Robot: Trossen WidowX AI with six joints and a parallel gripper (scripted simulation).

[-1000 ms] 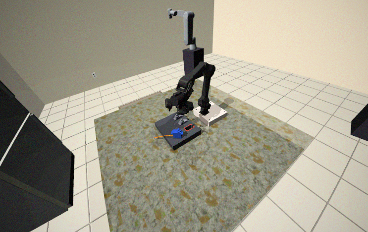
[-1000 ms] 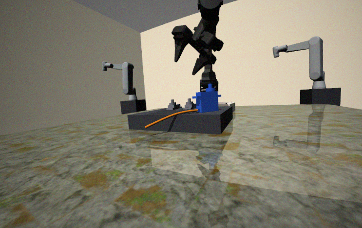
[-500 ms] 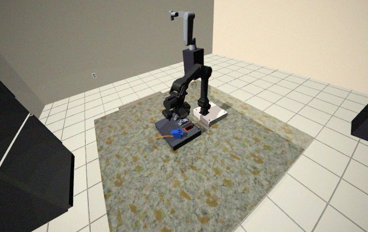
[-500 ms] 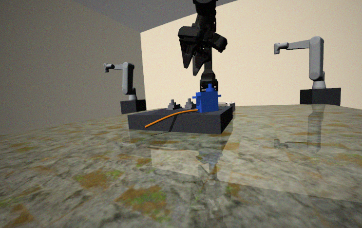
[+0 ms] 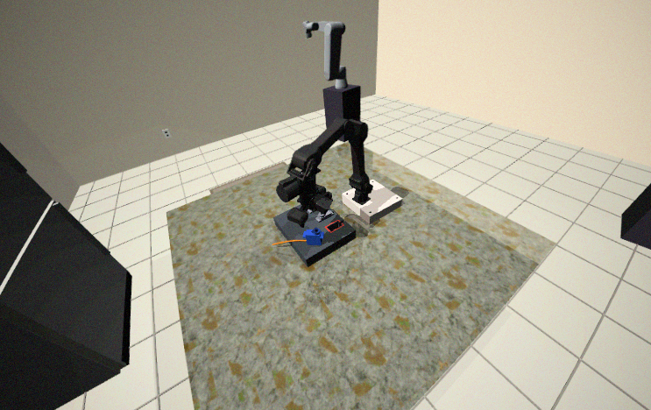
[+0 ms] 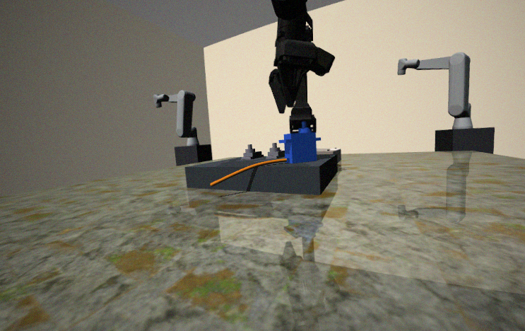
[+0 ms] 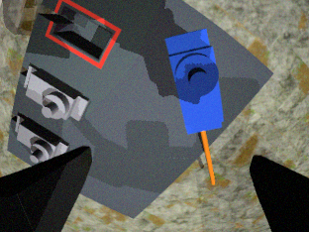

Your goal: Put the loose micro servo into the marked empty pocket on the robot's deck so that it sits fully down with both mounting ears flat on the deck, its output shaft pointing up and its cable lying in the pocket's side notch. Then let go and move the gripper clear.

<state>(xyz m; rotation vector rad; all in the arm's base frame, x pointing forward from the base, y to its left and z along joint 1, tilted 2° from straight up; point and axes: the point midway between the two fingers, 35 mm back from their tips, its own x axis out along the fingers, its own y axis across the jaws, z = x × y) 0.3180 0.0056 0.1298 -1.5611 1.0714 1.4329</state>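
The deck is 130 mm below my gripper tip, 70 mm to the right of it and 10 mm behind it.
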